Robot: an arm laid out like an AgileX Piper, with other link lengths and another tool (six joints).
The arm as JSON. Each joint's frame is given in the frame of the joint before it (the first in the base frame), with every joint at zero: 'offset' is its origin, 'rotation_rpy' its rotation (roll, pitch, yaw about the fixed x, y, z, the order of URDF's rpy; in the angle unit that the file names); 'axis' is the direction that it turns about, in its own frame. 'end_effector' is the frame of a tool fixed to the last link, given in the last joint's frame.
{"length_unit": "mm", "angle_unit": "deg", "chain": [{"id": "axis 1", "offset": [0.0, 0.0, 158.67], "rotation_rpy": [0.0, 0.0, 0.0], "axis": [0.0, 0.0, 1.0]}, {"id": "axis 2", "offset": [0.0, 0.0, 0.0], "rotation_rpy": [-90.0, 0.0, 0.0], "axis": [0.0, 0.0, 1.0]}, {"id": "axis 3", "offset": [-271.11, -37.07, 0.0], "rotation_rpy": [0.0, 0.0, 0.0], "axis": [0.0, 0.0, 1.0]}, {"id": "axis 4", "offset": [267.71, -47.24, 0.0], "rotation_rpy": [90.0, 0.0, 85.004], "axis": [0.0, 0.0, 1.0]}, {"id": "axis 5", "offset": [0.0, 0.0, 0.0], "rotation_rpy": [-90.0, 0.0, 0.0], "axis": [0.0, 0.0, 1.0]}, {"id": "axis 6", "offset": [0.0, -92.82, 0.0], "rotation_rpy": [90.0, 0.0, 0.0], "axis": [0.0, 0.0, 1.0]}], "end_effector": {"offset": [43.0, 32.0, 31.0], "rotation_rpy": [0.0, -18.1, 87.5]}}
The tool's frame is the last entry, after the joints.
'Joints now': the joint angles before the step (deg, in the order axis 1, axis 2, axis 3, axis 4, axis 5, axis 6). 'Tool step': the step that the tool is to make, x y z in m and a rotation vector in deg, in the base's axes. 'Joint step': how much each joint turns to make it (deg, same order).
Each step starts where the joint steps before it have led.
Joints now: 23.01, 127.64, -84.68, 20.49, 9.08, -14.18
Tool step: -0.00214, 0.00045, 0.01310, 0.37, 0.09, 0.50
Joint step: 0.00, -1.73, 0.00, 0.00, 1.78, 0.00
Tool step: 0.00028, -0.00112, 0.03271, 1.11, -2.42, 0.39
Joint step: -0.23, -4.10, 0.00, -0.17, 1.54, -0.12
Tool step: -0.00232, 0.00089, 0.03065, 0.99, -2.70, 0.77
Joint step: 0.16, -3.83, 0.00, 0.00, 1.06, -0.43
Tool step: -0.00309, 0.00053, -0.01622, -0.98, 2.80, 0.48
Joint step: 0.11, 1.84, 0.00, -0.02, 1.20, 0.01
